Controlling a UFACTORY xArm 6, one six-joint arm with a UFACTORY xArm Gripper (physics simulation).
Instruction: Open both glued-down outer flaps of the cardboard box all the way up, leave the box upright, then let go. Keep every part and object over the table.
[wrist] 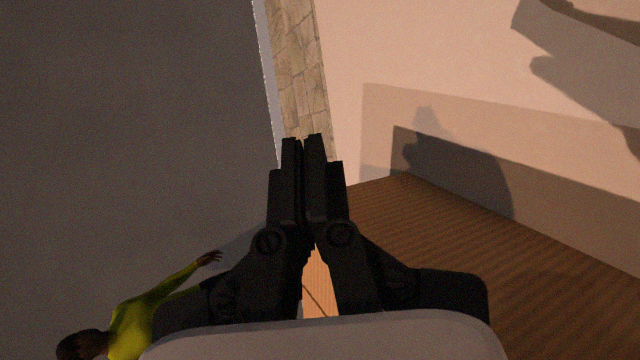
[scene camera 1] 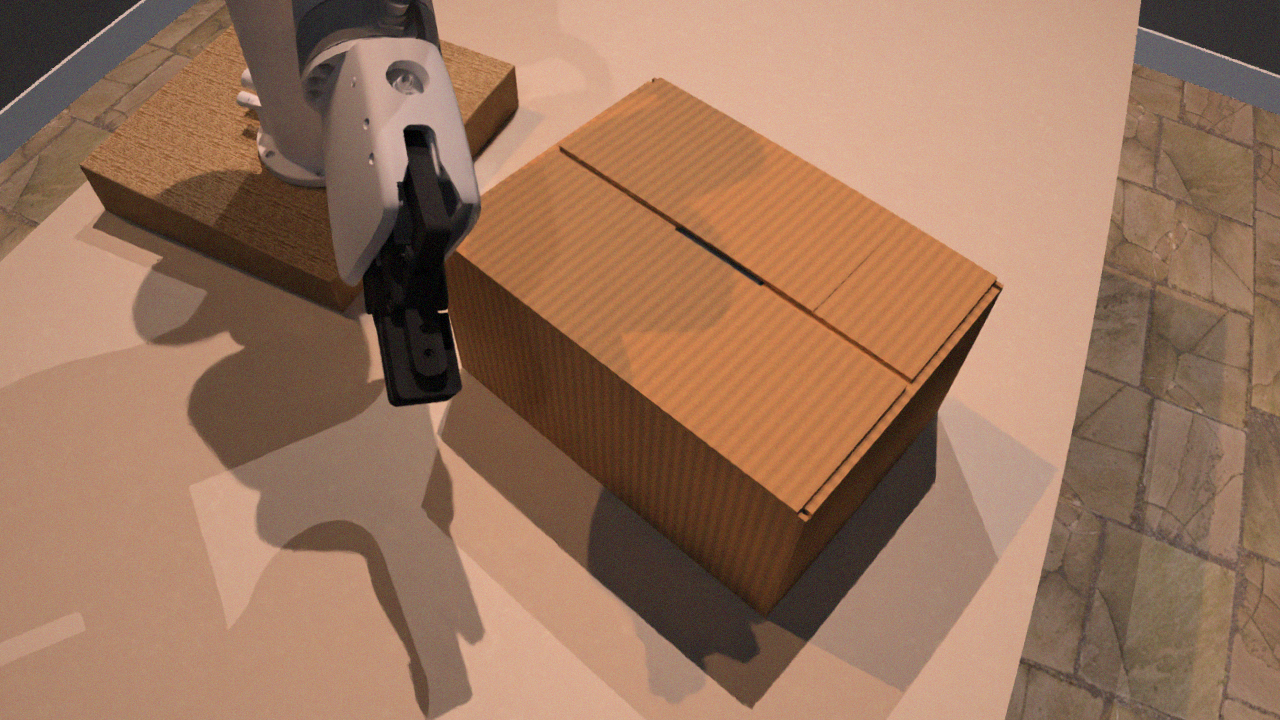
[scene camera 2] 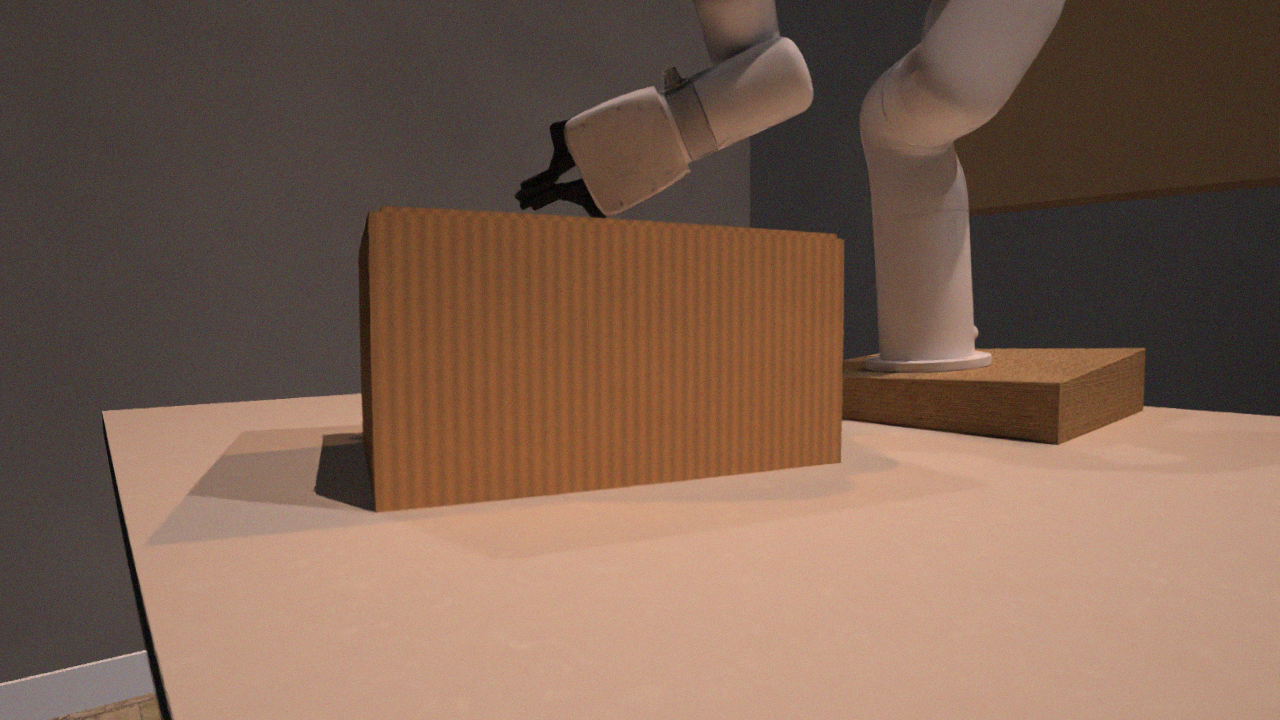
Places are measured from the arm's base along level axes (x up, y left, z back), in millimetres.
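Pixels of known places: gripper, fingertip midpoint: (wrist: pixel 308 156) (scene camera 1: pixel 426 400) (scene camera 2: pixel 520 200); arm's base, origin of the base link: (scene camera 2: pixel 927 365).
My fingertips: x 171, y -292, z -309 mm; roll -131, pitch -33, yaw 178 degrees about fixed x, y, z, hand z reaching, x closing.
Note:
For each thing: its top centre in the pictures, then the offset to it from my fingertips. "spot": a spot on its surface instead. Level surfaces: height alone.
- cardboard box, middle of its top: (scene camera 1: pixel 717 252) (scene camera 2: pixel 580 240) dx -65, dy +199, dz -81 mm
- table, its level: dx -222 mm
- far outer flap, surface spot: (scene camera 1: pixel 805 205) spot: dx -65, dy +262, dz -121 mm
- short dark slot, surface spot: (scene camera 1: pixel 720 255) spot: dx -82, dy +212, dz -80 mm
The cardboard box (scene camera 1: pixel 626 429) (scene camera 2: pixel 599 358) (wrist: pixel 450 235) stands upright on the table (scene camera 1: pixel 1011 107) (scene camera 2: pixel 716 617) (wrist: pixel 425 60). Its near outer flap (scene camera 1: pixel 662 313) and far outer flap (scene camera 1: pixel 805 205) both lie flat and closed. A narrow seam runs between them, with a short dark slot (scene camera 1: pixel 720 255) near its middle. A thin line crosses the far flap toward its right end. My gripper (scene camera 1: pixel 424 394) (scene camera 2: pixel 522 198) (wrist: pixel 308 156) is shut and empty. It is beside the box's left corner in the first scene view and shows above the box's top edge in the second. Contact is not visible.
The robot's base stands on a wooden board (scene camera 1: pixel 179 161) (scene camera 2: pixel 1100 385) behind the box's left end. The table's right edge runs beyond the box, with stone floor (scene camera 1: pixel 1172 429) past it. A figure in yellow (wrist: pixel 131 320) shows at the wrist view's lower left.

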